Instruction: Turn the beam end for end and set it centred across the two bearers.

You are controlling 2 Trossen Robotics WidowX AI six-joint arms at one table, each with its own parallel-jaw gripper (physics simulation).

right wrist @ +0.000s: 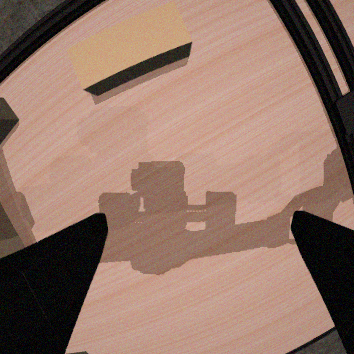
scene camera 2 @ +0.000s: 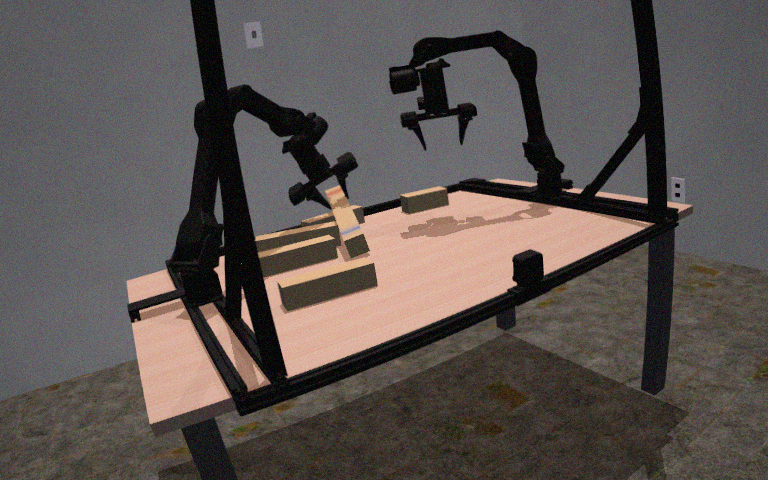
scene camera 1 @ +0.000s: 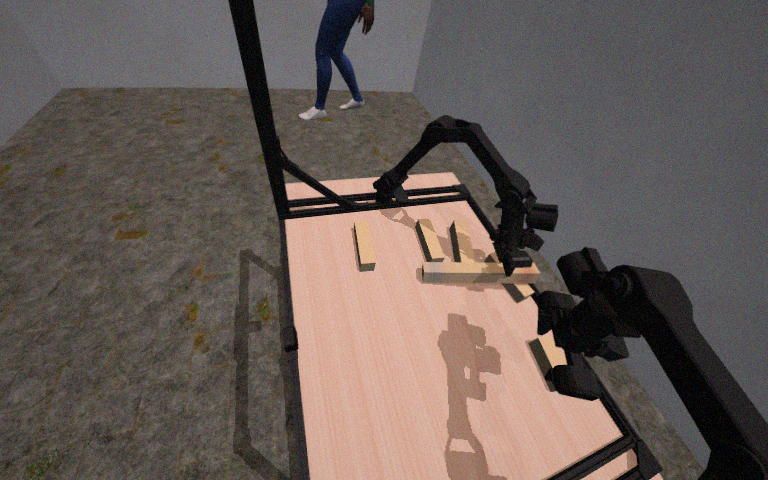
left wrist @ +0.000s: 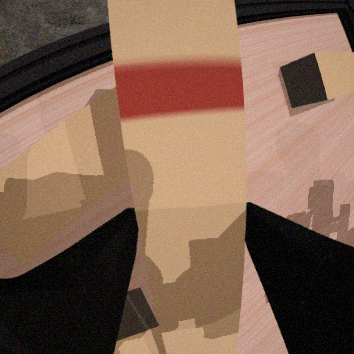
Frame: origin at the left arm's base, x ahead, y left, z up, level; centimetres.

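Where they show: left gripper, between the fingertips: (scene camera 2: pixel 339 203) (scene camera 1: pixel 505 271) (left wrist: pixel 189 214); right gripper, between the fingertips: (right wrist: pixel 201 222) (scene camera 2: pixel 443 147) (scene camera 1: pixel 543 355); left arm's base, origin of its link: (scene camera 2: pixel 204 299) (scene camera 1: pixel 383 198); right arm's base, origin of its link: (scene camera 2: pixel 550 193).
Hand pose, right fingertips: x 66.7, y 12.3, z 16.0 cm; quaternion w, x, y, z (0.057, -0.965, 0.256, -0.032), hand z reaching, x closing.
Each offset is from my right fingertips to the top centre of the thing.
The long tan beam (scene camera 1: pixel 464 272) (scene camera 2: pixel 345 220) (left wrist: pixel 182 140) has a red band near one end and a blue band towards the other. My left gripper (scene camera 1: pixel 511 271) (scene camera 2: pixel 338 202) (left wrist: pixel 189 214) is shut on it near the red band. The blue-banded end is nearer the viewer in scene camera 2; I cannot tell its height above the table. My right gripper (scene camera 1: pixel 557 350) (scene camera 2: pixel 442 146) (right wrist: pixel 201 222) is open and empty, high above the table. Tan blocks include one @[dz -13.5, dx -45.9, dy -24.9 cm] (scene camera 1: pixel 364 246) (scene camera 2: pixel 328 283) and another @[dz -13.5, dx -43.5, dy -2.7 cm] (scene camera 1: pixel 429 240) (scene camera 2: pixel 297 254); I cannot tell which are the two bearers.
A block @[dz -12.9, dx -39.2, dy +7.8 cm] (scene camera 1: pixel 461 240) lies beside the beam, and another block @[dz -13.5, dx -25.2, dy +18.1 cm] (scene camera 1: pixel 519 290) (scene camera 2: pixel 317 219) lies near the gripped part. A separate block @[dz -13.2, dx +1.5, dy +14.5 cm] (scene camera 1: pixel 549 350) (scene camera 2: pixel 424 199) (right wrist: pixel 130 47) lies towards the far edge in scene camera 2. Black rails and upright posts frame the table.
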